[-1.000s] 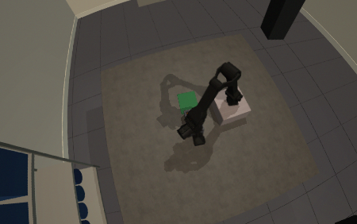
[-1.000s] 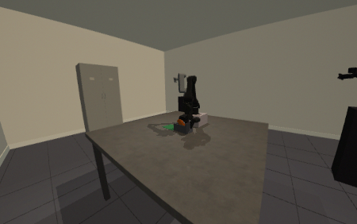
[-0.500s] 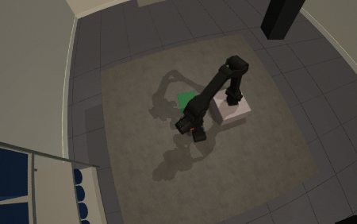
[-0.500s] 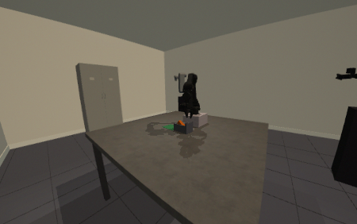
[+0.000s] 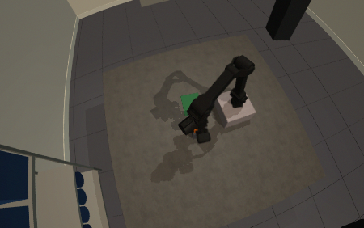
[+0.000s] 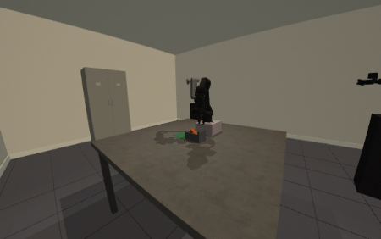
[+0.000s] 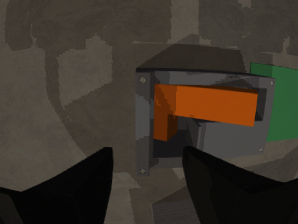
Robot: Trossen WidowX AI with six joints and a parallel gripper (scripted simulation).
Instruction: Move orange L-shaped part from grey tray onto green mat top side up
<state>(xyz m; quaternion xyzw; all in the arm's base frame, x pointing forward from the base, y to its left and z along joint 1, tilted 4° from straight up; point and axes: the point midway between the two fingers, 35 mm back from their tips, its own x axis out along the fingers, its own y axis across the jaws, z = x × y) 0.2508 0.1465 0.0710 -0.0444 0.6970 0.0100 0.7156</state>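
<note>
My gripper tip is 10 cm above the orange L-shaped part and 5 cm to the left of it. Also, from my gripper tip: green mat (22 cm to the right, 16 cm below, 1 cm ahead).
</note>
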